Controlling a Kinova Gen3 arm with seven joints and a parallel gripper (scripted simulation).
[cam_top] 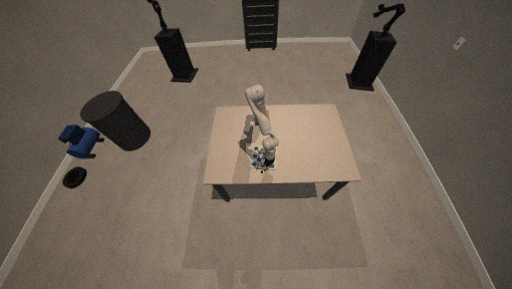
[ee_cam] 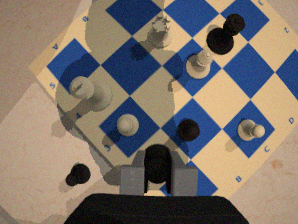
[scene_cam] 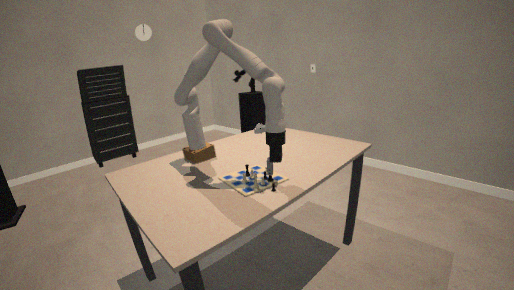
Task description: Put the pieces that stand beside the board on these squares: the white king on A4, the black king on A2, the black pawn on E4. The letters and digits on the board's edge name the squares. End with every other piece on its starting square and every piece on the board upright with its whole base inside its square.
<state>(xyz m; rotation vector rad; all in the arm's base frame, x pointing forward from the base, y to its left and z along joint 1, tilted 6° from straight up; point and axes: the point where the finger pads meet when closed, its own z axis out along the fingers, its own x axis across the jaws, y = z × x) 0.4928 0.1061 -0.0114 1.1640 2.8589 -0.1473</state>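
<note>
Right now my hand is 1 cm above the black king. The rest, counted from my hand: white king (7 cm to the right, 2 cm below); blue-and-cream chessboard (8 cm behind, 5 cm below, 4 cm to the right).
</note>
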